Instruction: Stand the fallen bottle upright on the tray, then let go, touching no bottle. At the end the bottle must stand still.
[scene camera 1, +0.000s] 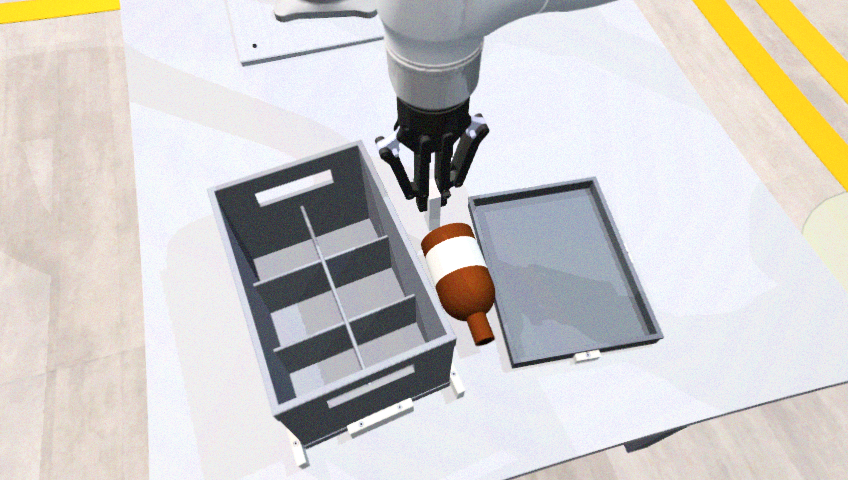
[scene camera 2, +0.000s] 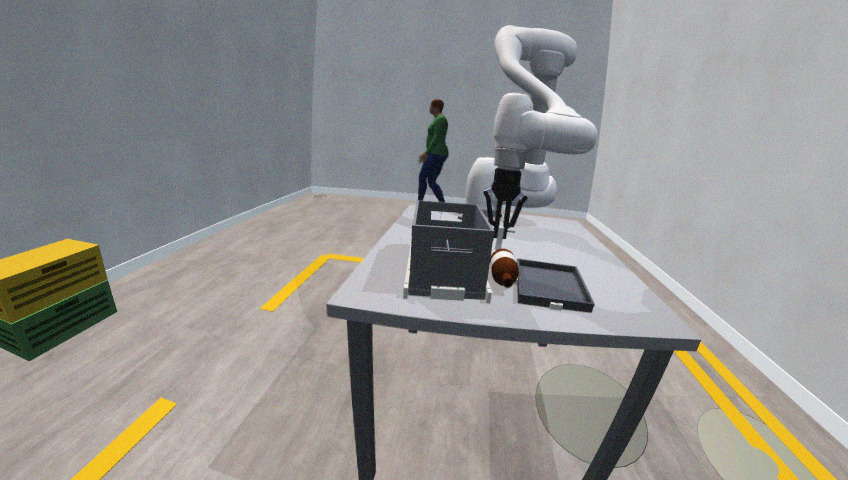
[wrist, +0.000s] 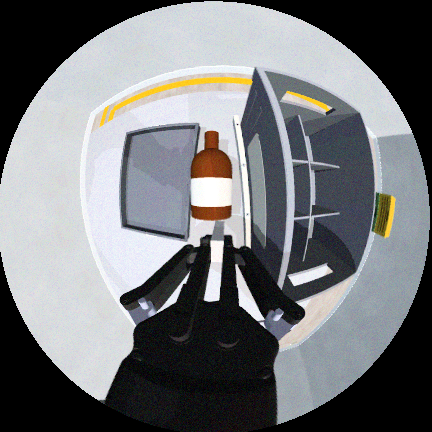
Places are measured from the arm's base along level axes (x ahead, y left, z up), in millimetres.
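Where they show: gripper, fingertip midpoint: (scene camera 1: 431, 221) (scene camera 2: 497, 250) (wrist: 219, 228).
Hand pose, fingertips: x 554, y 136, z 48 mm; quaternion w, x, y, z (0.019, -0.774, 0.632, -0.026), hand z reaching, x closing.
Note:
Each offset is from my fingertips to the top centre of the thing. "spot": to the spot under its first point.
The brown bottle {dx +91, dy +35, dz +13 mm} (scene camera 1: 467, 290) (scene camera 2: 504, 268) (wrist: 211, 165) with a white label lies on its side on the table, between the crate and the tray. Its neck points to the table's front edge. The grey tray {spot: dx +60, dy +182, dz -56 mm} (scene camera 1: 565, 267) (scene camera 2: 553, 282) (wrist: 157, 180) lies beside it, with no bottle on it. My gripper (scene camera 1: 434, 208) (scene camera 2: 500, 234) (wrist: 219, 228) points down behind the bottle's base end. Its fingers are shut with nothing between them. The pad tips appear very near the bottle's base; whether they touch it I cannot tell.
A tall grey crate {dx +104, dy -128, dz +114 mm} (scene camera 1: 434, 369) (scene camera 2: 449, 270) (wrist: 288, 190) with dividers stands close on the bottle's other side, its compartments without bottles. Small white blocks {spot: dx +242, dy -85, dz -31 mm} (scene camera 1: 380, 417) sit at its foot. A person (scene camera 2: 437, 139) stands in the background beyond the table.

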